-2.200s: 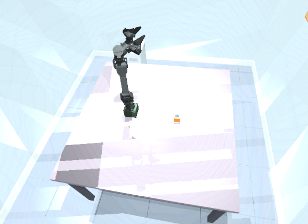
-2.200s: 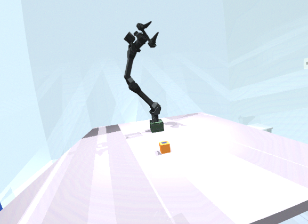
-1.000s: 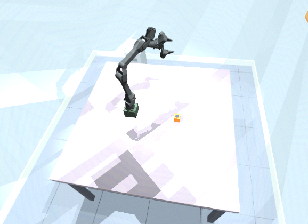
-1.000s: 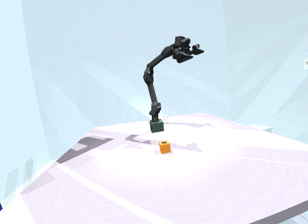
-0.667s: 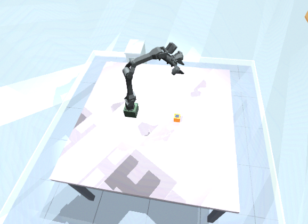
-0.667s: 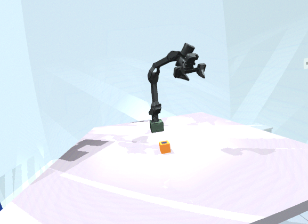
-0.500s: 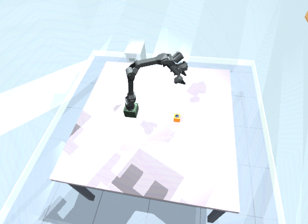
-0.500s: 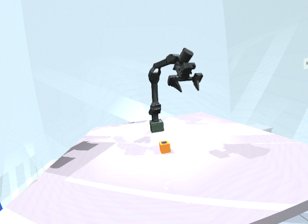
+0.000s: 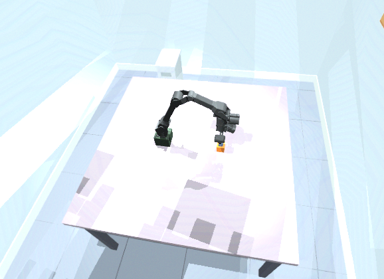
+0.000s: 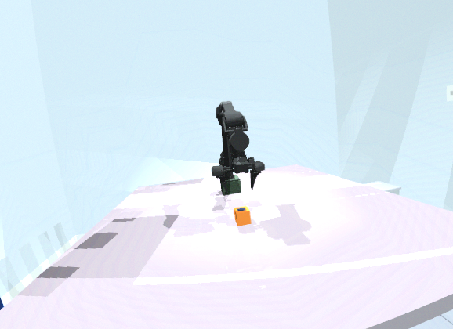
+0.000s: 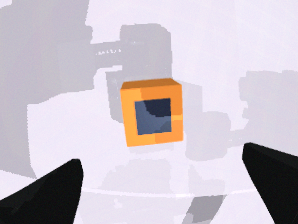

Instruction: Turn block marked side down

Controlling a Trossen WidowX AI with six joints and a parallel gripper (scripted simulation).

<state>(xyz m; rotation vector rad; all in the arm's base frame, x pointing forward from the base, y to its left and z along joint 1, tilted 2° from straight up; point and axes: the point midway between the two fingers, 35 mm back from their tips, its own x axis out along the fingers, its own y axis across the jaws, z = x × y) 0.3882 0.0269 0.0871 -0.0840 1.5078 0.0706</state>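
Now: gripper tip 80 mm above the orange block.
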